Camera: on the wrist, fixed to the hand. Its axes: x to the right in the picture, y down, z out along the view.
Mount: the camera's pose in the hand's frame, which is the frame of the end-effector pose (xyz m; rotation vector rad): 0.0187 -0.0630 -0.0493 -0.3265 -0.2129 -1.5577
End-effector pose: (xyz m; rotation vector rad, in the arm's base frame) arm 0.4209 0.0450 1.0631 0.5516 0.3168 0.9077
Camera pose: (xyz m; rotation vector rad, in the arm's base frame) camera 0.4493 0.0448 0.9860 -0.0129 0.2917 -0.6053
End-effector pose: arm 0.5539 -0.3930 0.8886 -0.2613 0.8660 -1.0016
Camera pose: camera 0.4827 -0.4334 0.8823 -1.4296 0.5131 -2.1814
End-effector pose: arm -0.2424 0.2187 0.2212 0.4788 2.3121 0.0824
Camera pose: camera -0.3087 0.1712 0.2309 -1.4014 1.8183 -0.3239
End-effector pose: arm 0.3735 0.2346 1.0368 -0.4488 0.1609 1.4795
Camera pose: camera 0.4454 0.2311 0.9972 -0.4736 -0.5238 -0.0079
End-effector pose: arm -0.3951 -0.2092 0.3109 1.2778 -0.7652 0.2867
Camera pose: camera -0.3269 -0.1858 0.2715 1.2530 0.1707 -1.1882
